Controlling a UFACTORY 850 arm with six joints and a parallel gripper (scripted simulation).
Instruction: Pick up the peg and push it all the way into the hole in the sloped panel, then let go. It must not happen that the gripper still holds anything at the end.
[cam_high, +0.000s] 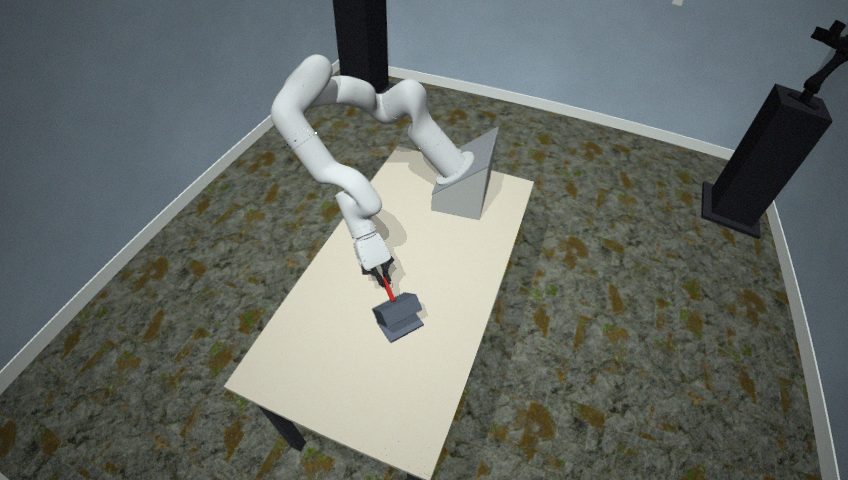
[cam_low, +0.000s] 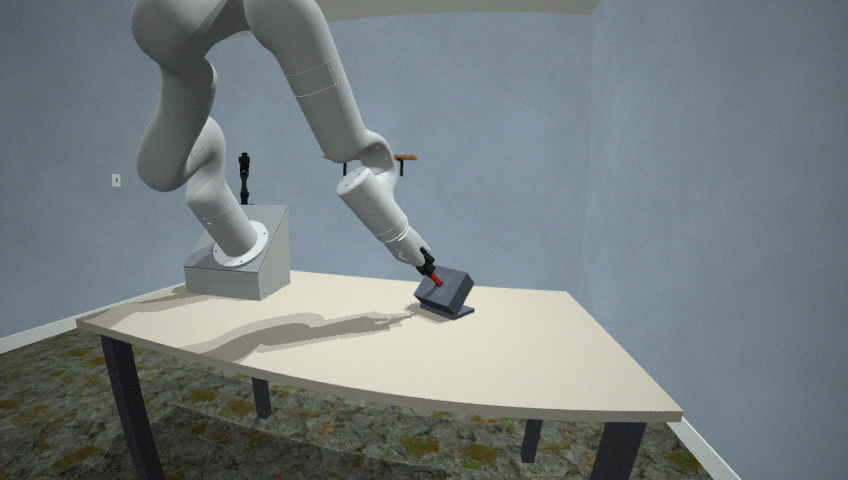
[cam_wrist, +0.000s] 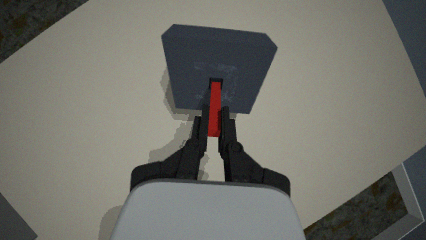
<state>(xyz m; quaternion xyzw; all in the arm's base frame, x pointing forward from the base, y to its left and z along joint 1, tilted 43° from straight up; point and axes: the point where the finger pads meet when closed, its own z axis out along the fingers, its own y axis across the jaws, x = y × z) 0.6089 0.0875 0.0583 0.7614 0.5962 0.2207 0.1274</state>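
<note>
The grey base plate lies 14 cm below my hand, 8 cm to the left of it and 5 cm ahead of it. Round my hand: red peg (2 cm to the left, 2 cm below, 1 cm ahead).
</note>
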